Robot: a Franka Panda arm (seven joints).
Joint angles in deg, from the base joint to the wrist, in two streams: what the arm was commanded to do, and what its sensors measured. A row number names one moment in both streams.
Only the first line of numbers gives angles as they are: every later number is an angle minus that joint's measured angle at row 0.
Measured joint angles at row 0: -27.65, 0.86, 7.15, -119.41, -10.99, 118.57, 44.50
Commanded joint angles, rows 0 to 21: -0.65, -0.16, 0.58, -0.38, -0.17, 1.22, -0.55; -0.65, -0.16, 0.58, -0.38, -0.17, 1.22, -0.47; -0.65, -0.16, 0.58, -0.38, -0.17, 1.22, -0.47; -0.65, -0.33, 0.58, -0.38, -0.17, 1.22, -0.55; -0.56, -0.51, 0.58, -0.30, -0.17, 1.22, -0.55; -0.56, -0.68, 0.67, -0.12, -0.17, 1.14, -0.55; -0.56, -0.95, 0.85, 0.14, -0.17, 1.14, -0.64; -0.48, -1.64, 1.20, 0.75, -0.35, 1.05, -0.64; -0.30, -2.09, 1.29, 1.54, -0.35, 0.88, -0.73; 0.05, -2.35, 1.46, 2.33, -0.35, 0.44, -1.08; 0.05, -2.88, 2.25, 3.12, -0.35, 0.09, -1.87; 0.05, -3.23, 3.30, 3.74, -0.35, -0.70, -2.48; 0.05, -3.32, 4.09, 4.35, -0.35, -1.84, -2.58; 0.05, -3.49, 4.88, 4.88, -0.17, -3.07, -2.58; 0.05, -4.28, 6.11, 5.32, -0.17, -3.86, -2.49; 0.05, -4.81, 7.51, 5.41, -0.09, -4.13, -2.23; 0.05, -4.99, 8.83, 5.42, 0.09, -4.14, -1.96; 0.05, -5.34, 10.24, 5.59, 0.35, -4.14, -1.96; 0.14, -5.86, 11.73, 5.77, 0.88, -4.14, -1.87; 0.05, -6.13, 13.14, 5.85, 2.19, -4.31, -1.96; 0.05, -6.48, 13.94, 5.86, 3.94, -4.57, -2.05; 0.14, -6.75, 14.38, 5.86, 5.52, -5.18, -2.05
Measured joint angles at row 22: 0.58, -5.31, 12.03, 5.41, 1.77, -2.95, -1.44
